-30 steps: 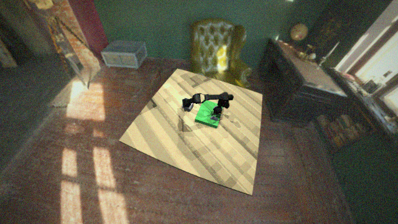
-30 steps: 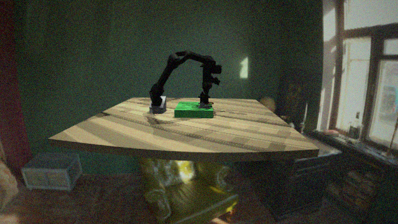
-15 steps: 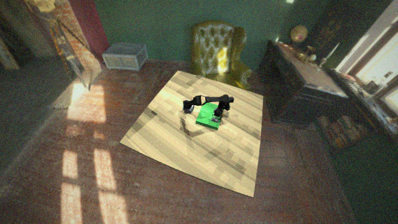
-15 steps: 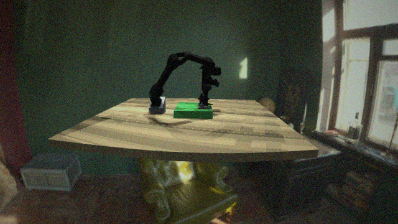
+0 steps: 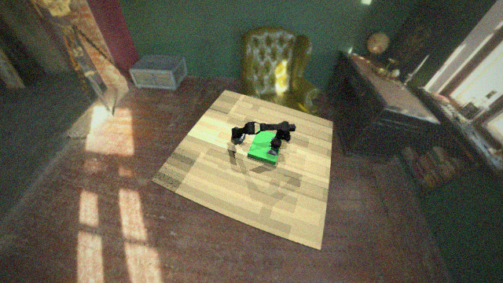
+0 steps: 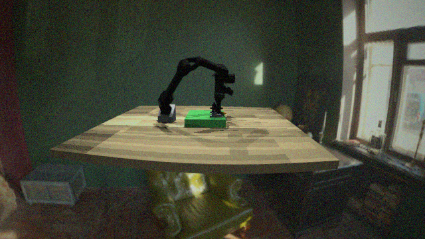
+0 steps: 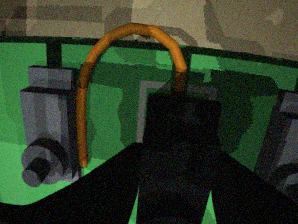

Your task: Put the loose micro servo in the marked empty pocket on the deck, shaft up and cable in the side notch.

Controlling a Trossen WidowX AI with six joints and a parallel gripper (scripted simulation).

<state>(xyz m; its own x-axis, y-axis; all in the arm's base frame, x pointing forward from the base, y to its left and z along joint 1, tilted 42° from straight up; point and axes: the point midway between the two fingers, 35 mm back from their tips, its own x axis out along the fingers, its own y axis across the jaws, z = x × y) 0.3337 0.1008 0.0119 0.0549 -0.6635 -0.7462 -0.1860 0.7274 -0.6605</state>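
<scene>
My gripper tip is 120 mm past the green robot deck, 20 mm to the left of it and 70 mm above it.
</scene>
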